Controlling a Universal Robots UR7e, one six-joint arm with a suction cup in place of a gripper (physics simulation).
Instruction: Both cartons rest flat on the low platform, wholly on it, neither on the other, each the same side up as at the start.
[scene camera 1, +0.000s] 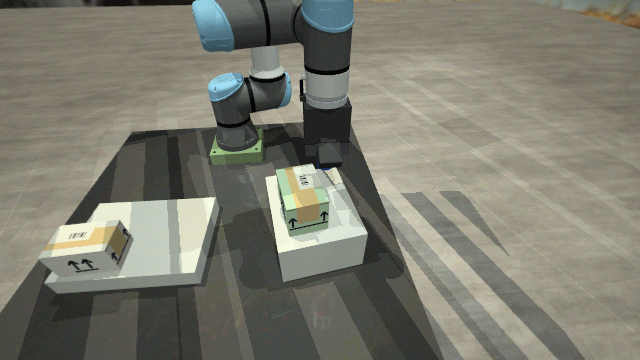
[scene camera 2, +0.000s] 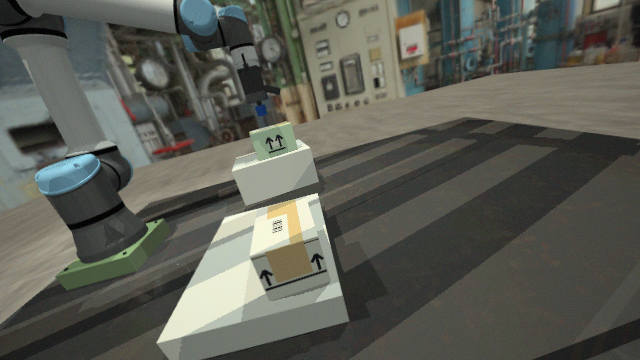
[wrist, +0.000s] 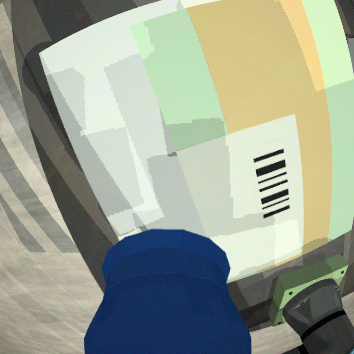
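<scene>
Low white platform (scene camera 2: 224, 303), also in scene camera 1 (scene camera 1: 172, 238). Suction cup (wrist: 159, 283), carrying nothing.
</scene>
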